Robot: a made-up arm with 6 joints.
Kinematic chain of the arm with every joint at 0, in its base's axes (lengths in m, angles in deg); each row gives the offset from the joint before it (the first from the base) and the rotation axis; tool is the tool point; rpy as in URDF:
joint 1: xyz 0 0.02 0.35 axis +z
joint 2: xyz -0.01 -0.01 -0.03 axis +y
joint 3: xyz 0.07 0 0.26 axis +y
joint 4: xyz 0.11 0 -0.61 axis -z
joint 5: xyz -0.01 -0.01 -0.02 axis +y
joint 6: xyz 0.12 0 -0.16 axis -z
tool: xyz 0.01 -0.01 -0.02 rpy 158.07 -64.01 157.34
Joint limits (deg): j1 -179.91..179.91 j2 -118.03..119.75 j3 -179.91..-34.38 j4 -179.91..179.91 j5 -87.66..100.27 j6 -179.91..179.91
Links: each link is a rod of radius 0.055 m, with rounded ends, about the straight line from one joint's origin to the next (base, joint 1, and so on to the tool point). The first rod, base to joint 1, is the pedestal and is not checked.
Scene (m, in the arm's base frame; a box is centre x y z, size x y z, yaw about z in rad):
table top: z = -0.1
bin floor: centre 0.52 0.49 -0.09 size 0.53 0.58 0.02 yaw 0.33
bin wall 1: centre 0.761 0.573 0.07 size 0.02 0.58 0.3 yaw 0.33
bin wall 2: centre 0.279 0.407 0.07 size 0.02 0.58 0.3 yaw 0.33
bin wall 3: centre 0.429 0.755 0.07 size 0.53 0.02 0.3 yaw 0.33
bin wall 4: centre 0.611 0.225 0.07 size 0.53 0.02 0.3 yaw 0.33
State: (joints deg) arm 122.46 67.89 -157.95 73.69 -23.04 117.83
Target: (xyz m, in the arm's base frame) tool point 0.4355 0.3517 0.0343
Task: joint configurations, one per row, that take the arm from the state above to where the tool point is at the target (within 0.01 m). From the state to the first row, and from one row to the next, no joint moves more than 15 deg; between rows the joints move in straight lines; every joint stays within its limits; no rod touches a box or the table.
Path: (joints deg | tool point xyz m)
1: 112.91 53.22 -156.57 70.46 -13.41 122.46 | -0.2458 0.9654 0.7388
2: 103.35 38.55 -155.18 67.22 -3.77 127.09 | -0.0881 0.8842 0.9652
3: 93.80 23.88 -153.80 63.99 5.86 131.72 | 0.0372 0.7261 1.1583
4: 84.25 9.21 -152.41 60.75 15.50 136.36 | 0.1029 0.5126 1.3051
5: 74.70 -5.46 -151.03 57.52 25.13 140.99 | 0.0931 0.2747 1.3969
6: 68.43 -3.91 -136.98 52.77 35.87 137.61 | 0.1783 0.4926 1.2877
7: 62.16 -2.36 -122.94 48.03 46.60 134.24 | 0.2943 0.6496 1.1091
8: 55.89 -0.81 -108.89 43.28 57.33 130.86 | 0.4132 0.7256 0.8811
9: 49.62 0.74 -94.85 38.54 68.07 127.49 | 0.5048 0.7160 0.6313
10: 43.35 2.29 -80.80 33.79 78.80 124.11 | 0.5448 0.6330 0.3895
11: 37.08 3.84 -66.75 29.05 89.54 120.73 | 0.5209 0.5015 0.1837
12: 30.81 5.39 -52.71 24.30 100.27 117.36 | 0.4355 0.3517 0.0343

